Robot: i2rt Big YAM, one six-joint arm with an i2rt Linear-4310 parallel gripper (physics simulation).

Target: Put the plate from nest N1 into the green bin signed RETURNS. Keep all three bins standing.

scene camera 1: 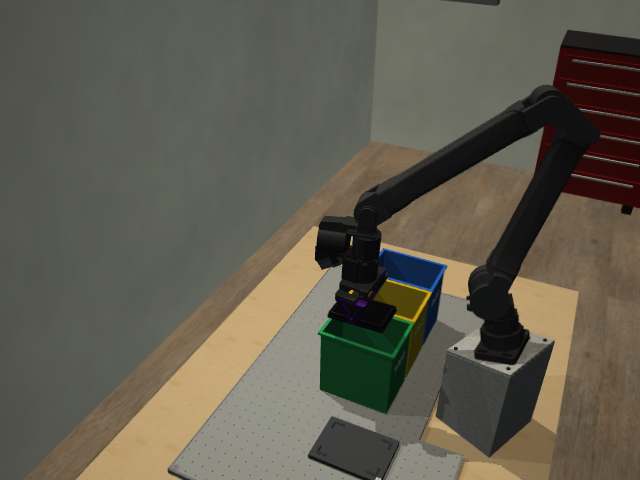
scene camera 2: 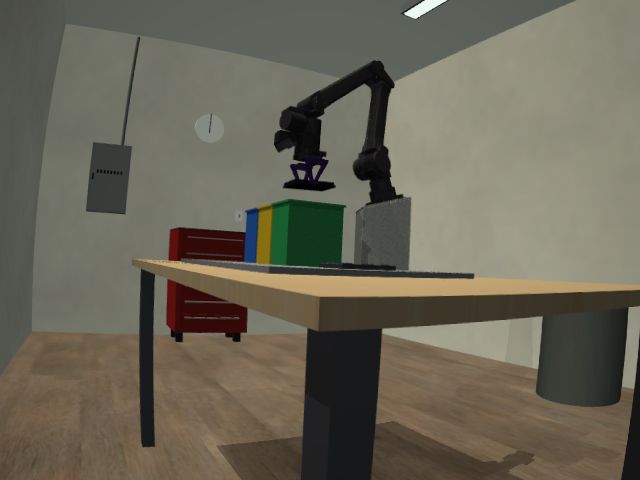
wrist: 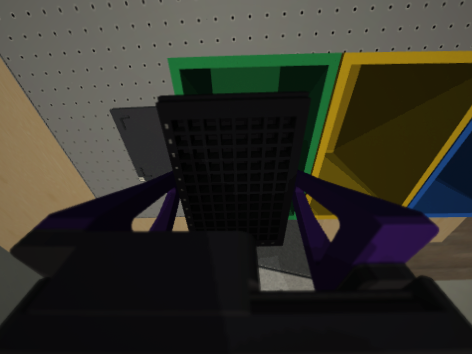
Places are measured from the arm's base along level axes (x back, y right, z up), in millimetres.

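Pixels of known places: gripper, between the fingertips: (scene camera 1: 359, 312) (scene camera 2: 307, 186) (wrist: 235, 176); arm's base, origin of its link: (scene camera 1: 502, 347) (scene camera 2: 385, 203).
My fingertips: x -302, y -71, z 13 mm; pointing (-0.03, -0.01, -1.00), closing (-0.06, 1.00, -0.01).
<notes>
For each thing: its top centre in the pictures, then the offset to it from my fingertips.
- black well plate, centre of its top: (wrist: 235, 196) (scene camera 1: 362, 308) (scene camera 2: 309, 181) dx +6, dy +1, dz +15 mm
- green bin, centre of its top: (wrist: 250, 161) (scene camera 1: 366, 327) (scene camera 2: 308, 204) dx +13, dy +16, dz -48 mm
- yellow bin, centre of its top: (wrist: 379, 158) (scene camera 1: 388, 296) (scene camera 2: 290, 208) dx +2, dy +148, dz -48 mm
- blue bin, centre of its top: (scene camera 1: 406, 268) (scene camera 2: 275, 211) dx -8, dy +279, dz -48 mm
- flat dark nest, centre of its top: (scene camera 1: 354, 446) (wrist: 154, 149) (scene camera 2: 357, 263) dx +89, dy -167, dz -213 mm
My gripper (scene camera 1: 357, 312) (scene camera 2: 309, 180) (wrist: 235, 176) is shut on the black well plate (scene camera 1: 379, 313) (scene camera 2: 297, 185) (wrist: 230, 165), its purple fingers on the plate's two long sides. The plate is about level and hangs a little above the green bin (scene camera 1: 356, 369) (scene camera 2: 315, 235) (wrist: 255, 61), over its opening. The green bin stands upright; its side lettering is too small to read. The yellow bin (scene camera 1: 413, 300) (scene camera 2: 264, 235) (wrist: 395, 120) and the blue bin (scene camera 1: 413, 267) (scene camera 2: 251, 236) (wrist: 450, 175) stand upright in a row beside it. In the wrist view the plate hides part of the green bin.
A flat dark nest (scene camera 1: 354, 448) (scene camera 2: 356, 266) (wrist: 142, 135) with corner marks lies on the perforated board (scene camera 1: 248, 408) (scene camera 2: 444, 274) (wrist: 90, 65), near the green bin. The grey pedestal (scene camera 1: 470, 390) (scene camera 2: 387, 235) under the arm stands to the right of the bins in both scene views.
</notes>
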